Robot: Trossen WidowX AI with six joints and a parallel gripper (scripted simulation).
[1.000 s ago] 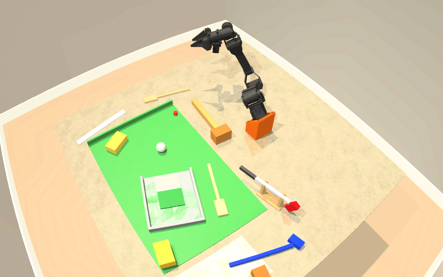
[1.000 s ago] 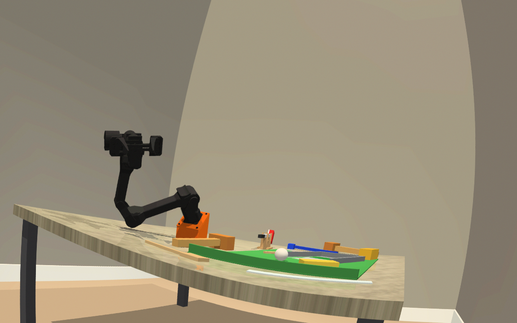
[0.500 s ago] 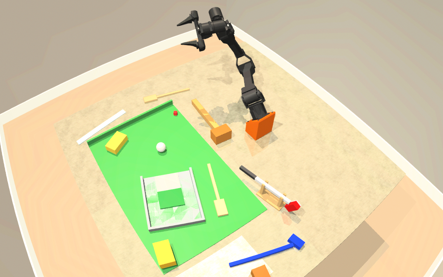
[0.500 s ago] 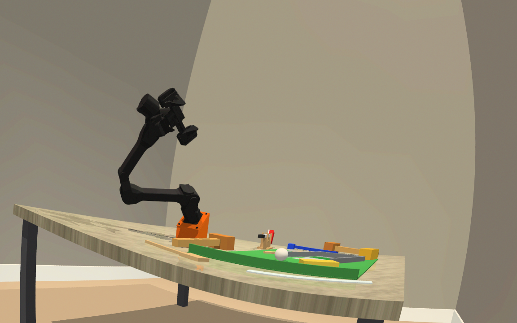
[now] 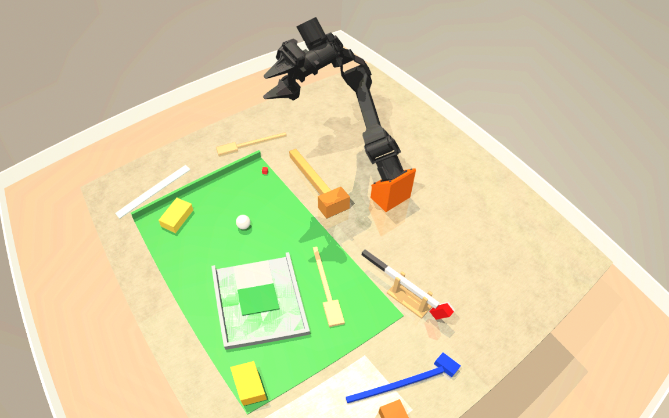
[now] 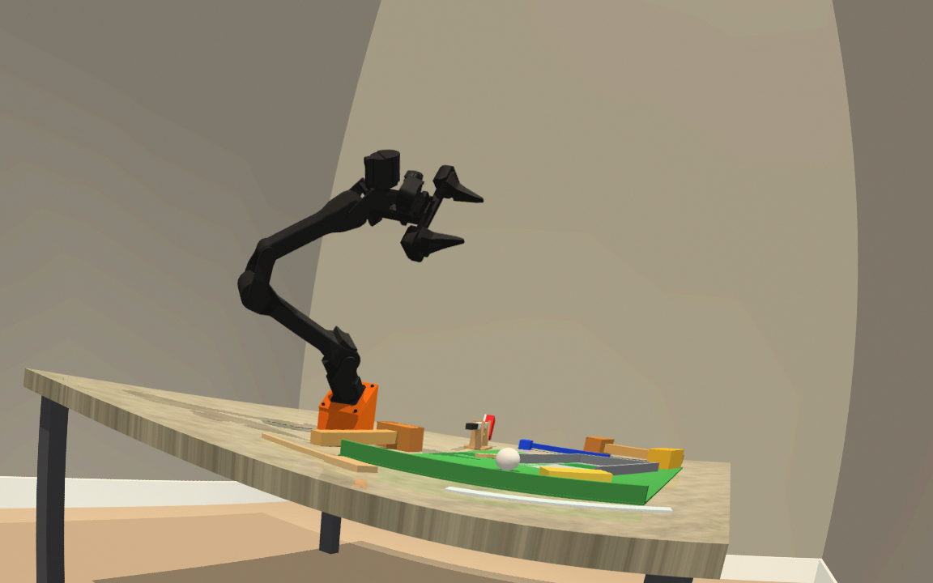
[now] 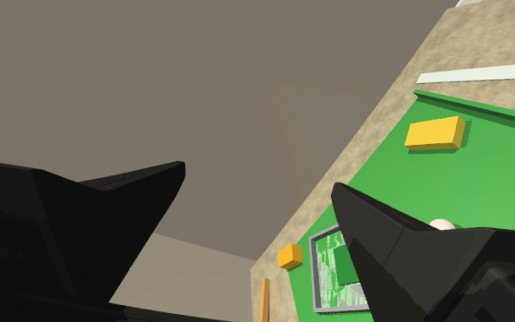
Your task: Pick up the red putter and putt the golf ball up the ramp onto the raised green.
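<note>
The red putter lies 480 mm to the left of my gripper tip, 380 mm below it and 80 mm behind it. The rest, counted from my gripper tip: small red cube: 420 mm below, 130 mm to the right, 60 mm behind; grey-framed platform: 430 mm below, 260 mm to the left, 230 mm ahead; white golf ball: 410 mm below, 120 mm ahead, 10 mm to the left.
</note>
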